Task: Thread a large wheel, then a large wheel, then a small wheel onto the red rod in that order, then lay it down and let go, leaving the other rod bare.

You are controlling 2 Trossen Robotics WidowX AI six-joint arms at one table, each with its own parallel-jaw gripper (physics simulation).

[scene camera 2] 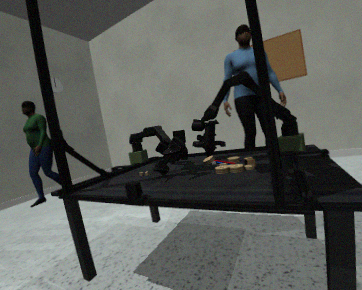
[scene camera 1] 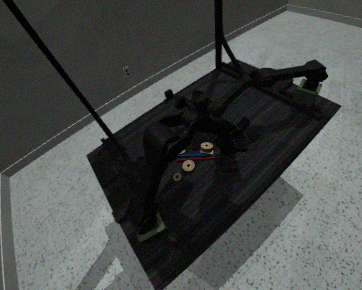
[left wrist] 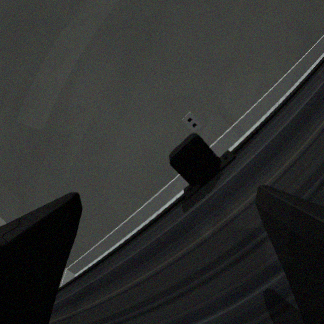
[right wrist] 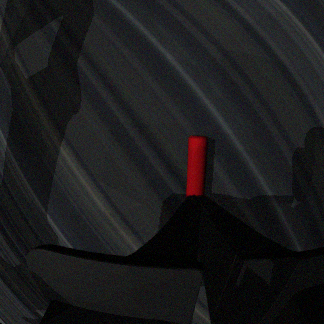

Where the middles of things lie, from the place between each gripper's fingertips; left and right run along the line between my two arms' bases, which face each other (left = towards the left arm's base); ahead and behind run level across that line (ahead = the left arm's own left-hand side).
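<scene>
You'd find the red rod point(right wrist: 197, 144) 340 mm ahead of my left hand, 130 mm to the right of it and 80 mm below it. My right hand, meanwhile, is 60 mm past the rod and 80 mm to the left of it. Going by its middle, the red rod is nearer to my right hand than to my left hand.
</scene>
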